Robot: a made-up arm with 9 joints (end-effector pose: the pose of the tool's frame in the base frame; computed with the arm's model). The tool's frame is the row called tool. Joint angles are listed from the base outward.
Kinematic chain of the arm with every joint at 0, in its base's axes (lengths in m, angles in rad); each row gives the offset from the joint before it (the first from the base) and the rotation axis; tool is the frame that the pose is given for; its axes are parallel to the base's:
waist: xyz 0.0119 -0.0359 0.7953 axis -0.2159 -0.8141 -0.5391
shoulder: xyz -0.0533 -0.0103 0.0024 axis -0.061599 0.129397 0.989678
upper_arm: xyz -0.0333 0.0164 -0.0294 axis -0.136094 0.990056 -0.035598
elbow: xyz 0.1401 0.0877 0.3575 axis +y
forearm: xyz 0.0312 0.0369 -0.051 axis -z
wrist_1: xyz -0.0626 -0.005 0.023 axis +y
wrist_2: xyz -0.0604 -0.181 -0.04 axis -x
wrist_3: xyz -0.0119 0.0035 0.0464 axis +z
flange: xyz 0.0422 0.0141 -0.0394 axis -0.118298 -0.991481 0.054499
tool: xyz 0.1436 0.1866 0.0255
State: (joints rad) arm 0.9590 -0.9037 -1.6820 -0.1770 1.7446 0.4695 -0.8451 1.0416 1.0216
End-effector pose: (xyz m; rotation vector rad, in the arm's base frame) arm 0.2156 0.5868 0.5506 0.0754 1.5052 -0.0304
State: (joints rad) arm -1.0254 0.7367 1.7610 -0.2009 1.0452 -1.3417 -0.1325 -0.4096 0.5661
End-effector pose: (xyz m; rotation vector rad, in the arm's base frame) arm -0.2704 0.3408 0.7532 -0.2240 -0.4952 1.2455
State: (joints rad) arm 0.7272 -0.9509 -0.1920 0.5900 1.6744 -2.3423 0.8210 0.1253 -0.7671
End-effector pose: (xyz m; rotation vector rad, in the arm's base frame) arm -0.3017 0.1042 1.2439 1.1825 -0.1628 2.3412
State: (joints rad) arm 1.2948 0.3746 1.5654 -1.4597 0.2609 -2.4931 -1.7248 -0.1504 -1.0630
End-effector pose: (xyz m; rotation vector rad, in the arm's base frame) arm 0.2166 -0.1016 0.6824 -1.4600 -0.6425 1.2979
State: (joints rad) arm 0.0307 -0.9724 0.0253 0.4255 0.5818 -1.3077 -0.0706 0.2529 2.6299
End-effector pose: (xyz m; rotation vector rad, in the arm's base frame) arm 0.1056 0.0932 0.9788 1.9738 2.0825 -0.6606
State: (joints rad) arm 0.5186 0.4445 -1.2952 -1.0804 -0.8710 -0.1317 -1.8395 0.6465 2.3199
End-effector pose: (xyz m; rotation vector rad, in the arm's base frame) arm -0.3892 -0.4040 0.9140 -1.8773 0.5687 -1.3515
